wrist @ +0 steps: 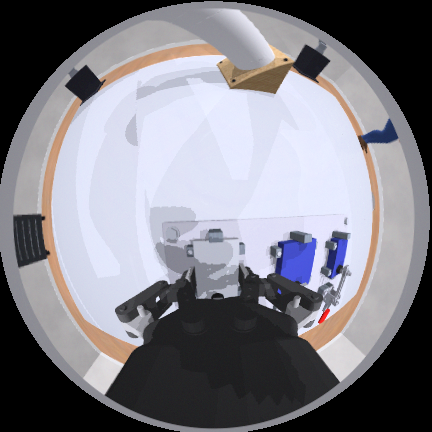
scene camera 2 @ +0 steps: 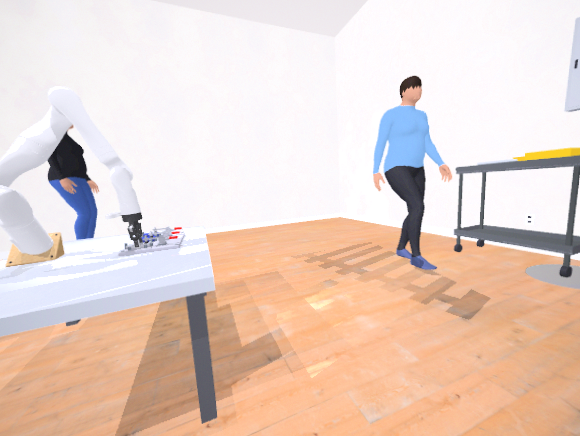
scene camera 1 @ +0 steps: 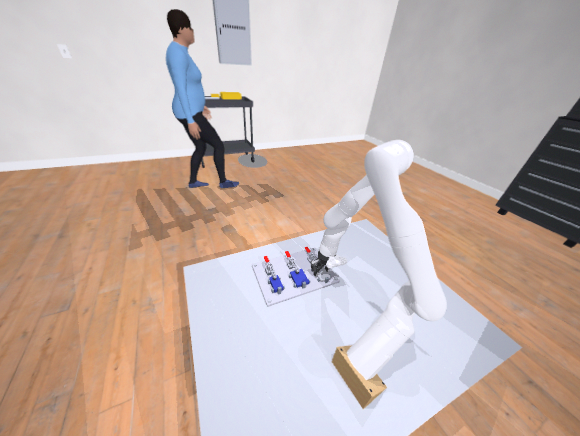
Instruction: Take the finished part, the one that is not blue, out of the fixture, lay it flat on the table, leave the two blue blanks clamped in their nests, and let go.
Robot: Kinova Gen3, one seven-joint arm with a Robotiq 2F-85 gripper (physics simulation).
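Frame: origin at the arm's base, x left, y up, z ahead, level; centimetres.
Seen in the pictures: gripper, fingertip midpoint: (wrist: 216, 271) (scene camera 2: 139, 246) (scene camera 1: 320, 273); arm's base, link origin: (wrist: 253, 58) (scene camera 2: 38, 245) (scene camera 1: 358, 363).
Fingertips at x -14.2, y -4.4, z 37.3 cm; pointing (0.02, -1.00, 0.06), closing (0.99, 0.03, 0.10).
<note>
Offsets run from my fingertips to a thing's top centre. "pt": to the spot under its first point. Level surfaces: height alone.
The finished part {dx +0.0, dy +1.3, dz +0.0 cm} (wrist: 217, 257), a light grey block, lies flat in the end nest of the fixture plate (scene camera 1: 270, 302) (wrist: 260, 226), between small grey stops. My gripper (scene camera 1: 318, 270) (scene camera 2: 135, 244) (wrist: 216, 271) points down at that nest and is shut on the finished part, with one finger against each side. The gripper body hides the part's near end in the wrist view. Two blue blanks sit in the other nests: the wider blank {dx +10.8, dy +1.8, dz +2.0 cm} (scene camera 1: 299, 278) (wrist: 296, 262) in the middle and the narrower blank {dx +21.6, dy +2.3, dz +4.0 cm} (scene camera 1: 276, 284) (wrist: 336, 257) at the far end.
Red-handled toggle clamps stand behind the nests, among them the end clamp {pt dx -1.7, dy +2.8, dz +13.2 cm} (scene camera 1: 308, 250) and the middle clamp {pt dx +9.3, dy +3.3, dz +14.4 cm} (scene camera 1: 288, 255). The fixture is on the white table {dy -1.8 cm} (scene camera 1: 240, 360) (scene camera 2: 100, 280), with the wooden arm base (scene camera 1: 357, 377) (wrist: 260, 77) nearer. A person in blue (scene camera 1: 186, 80) (scene camera 2: 407, 135) stands beyond the table.
</note>
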